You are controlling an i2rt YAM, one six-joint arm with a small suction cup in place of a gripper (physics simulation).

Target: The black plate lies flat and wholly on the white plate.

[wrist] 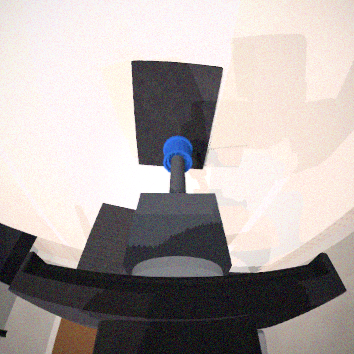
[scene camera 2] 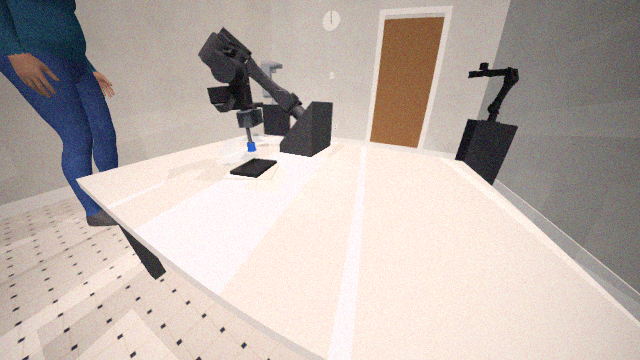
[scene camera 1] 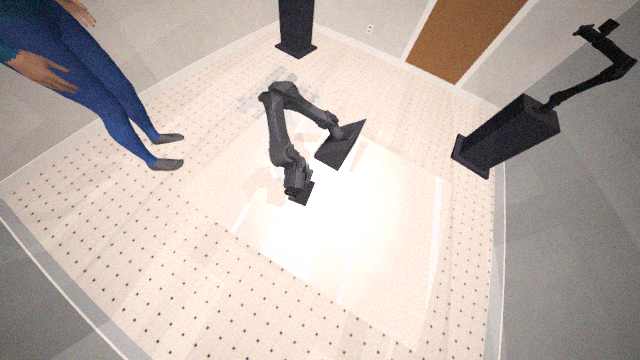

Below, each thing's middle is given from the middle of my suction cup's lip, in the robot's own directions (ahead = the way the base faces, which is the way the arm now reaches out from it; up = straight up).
The black plate (wrist: 170, 98) lies 1 cm to the left of my suction cup and 6 cm below it. From my suction cup the other things lie so: white plate (wrist: 231, 122): 2 cm ahead, 1 cm to the left, 7 cm below.
